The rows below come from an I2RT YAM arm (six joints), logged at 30 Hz.
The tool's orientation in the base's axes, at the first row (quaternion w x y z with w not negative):
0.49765, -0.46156, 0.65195, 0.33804
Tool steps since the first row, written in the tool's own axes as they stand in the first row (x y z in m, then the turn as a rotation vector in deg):
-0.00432, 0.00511, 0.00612, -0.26, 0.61, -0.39
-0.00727, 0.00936, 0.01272, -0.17, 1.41, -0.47
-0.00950, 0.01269, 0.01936, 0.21, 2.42, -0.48
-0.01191, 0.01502, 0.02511, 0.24, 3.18, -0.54
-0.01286, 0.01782, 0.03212, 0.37, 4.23, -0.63
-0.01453, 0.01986, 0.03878, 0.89, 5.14, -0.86
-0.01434, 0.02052, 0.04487, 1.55, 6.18, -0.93
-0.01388, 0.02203, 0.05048, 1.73, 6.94, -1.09
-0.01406, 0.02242, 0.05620, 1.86, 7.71, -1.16
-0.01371, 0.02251, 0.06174, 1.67, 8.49, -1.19
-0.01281, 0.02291, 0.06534, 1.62, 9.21, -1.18
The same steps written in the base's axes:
-0.00239, 0.00842, 0.00237, -0.68, -0.07, 0.35
-0.00393, 0.01661, 0.00330, -1.47, 0.11, 0.27
-0.00464, 0.02433, 0.00355, -2.45, 0.35, -0.11
-0.00470, 0.03095, 0.00423, -3.18, 0.55, -0.14
-0.00489, 0.03848, 0.00316, -4.21, 0.80, -0.26
-0.00443, 0.04562, 0.00288, -5.18, 0.76, -0.71
-0.00301, 0.05128, 0.00101, -6.23, 0.89, -1.35
-0.00258, 0.05673, -0.00101, -7.01, 0.96, -1.49
-0.00100, 0.06206, -0.00243, -7.77, 1.13, -1.61
0.00075, 0.06699, -0.00429, -8.50, 1.42, -1.43
0.00152, 0.07013, -0.00616, -9.17, 1.69, -1.40

